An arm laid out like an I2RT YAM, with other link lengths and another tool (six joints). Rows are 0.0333 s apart.
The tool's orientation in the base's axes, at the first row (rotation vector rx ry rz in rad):
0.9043 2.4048 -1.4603
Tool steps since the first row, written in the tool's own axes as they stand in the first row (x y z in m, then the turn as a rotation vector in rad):
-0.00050 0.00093 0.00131 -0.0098 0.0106 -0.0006
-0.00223 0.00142 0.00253 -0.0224 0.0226 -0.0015
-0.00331 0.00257 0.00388 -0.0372 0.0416 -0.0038
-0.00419 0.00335 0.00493 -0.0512 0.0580 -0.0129
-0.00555 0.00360 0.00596 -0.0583 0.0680 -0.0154
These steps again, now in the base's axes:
0.00075 -0.00101 -0.00112 0.0141 0.0001 -0.0031
0.00223 -0.00259 -0.00131 0.0313 -0.0003 -0.0059
0.00356 -0.00380 -0.00235 0.0546 0.0020 -0.0122
0.00457 -0.00479 -0.00305 0.0767 0.0096 -0.0135
0.00564 -0.00613 -0.00314 0.0886 0.0122 -0.0164

